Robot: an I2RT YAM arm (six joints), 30 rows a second.
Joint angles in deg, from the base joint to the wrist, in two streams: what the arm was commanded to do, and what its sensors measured. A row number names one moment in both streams.
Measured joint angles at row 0:
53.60 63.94 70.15 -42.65 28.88 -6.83
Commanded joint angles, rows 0 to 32:
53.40 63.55 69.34 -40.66 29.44 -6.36
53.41 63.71 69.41 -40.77 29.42 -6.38
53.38 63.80 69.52 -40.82 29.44 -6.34
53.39 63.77 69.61 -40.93 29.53 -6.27
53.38 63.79 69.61 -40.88 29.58 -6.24
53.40 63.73 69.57 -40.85 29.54 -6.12
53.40 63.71 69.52 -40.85 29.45 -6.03
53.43 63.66 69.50 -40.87 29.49 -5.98
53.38 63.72 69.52 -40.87 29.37 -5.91
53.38 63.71 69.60 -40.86 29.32 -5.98
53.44 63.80 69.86 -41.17 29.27 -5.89
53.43 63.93 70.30 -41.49 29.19 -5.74
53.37 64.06 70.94 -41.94 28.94 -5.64
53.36 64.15 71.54 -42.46 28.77 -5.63
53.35 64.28 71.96 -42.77 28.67 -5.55
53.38 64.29 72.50 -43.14 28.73 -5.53
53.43 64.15 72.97 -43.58 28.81 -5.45
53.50 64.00 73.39 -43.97 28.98 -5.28
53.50 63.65 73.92 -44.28 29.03 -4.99
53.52 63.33 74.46 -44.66 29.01 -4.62
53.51 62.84 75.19 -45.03 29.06 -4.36
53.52 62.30 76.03 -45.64 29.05 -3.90
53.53 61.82 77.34 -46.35 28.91 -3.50
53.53 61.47 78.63 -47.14 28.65 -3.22
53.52 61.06 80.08 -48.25 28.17 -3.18
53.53 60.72 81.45 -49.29 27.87 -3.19
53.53 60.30 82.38 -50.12 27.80 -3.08
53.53 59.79 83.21 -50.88 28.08 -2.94
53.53 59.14 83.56 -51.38 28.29 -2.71
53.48 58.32 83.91 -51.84 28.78 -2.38
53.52 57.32 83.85 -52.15 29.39 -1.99
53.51 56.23 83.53 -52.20 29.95 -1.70
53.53 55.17 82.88 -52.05 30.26 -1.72
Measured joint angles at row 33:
53.56 57.47 82.94 -50.48 28.69 -3.36
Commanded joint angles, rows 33 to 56:
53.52 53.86 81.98 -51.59 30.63 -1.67
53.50 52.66 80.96 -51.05 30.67 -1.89
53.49 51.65 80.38 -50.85 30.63 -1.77
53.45 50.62 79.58 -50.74 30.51 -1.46
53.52 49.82 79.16 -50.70 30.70 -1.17
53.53 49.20 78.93 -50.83 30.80 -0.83
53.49 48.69 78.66 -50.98 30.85 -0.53
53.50 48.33 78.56 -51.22 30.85 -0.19
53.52 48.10 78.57 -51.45 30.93 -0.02
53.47 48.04 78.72 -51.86 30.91 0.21
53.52 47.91 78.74 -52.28 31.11 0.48
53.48 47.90 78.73 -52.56 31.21 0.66
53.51 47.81 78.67 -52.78 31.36 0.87
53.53 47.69 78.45 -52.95 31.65 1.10
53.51 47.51 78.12 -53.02 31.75 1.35
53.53 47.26 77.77 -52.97 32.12 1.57
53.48 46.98 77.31 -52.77 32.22 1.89
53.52 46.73 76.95 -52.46 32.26 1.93
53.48 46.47 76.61 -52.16 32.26 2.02
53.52 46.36 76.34 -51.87 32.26 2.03
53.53 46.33 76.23 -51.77 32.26 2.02
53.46 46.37 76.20 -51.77 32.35 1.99
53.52 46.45 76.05 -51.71 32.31 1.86
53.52 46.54 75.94 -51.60 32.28 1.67
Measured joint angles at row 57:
53.56 46.81 76.42 -53.32 31.29 0.91
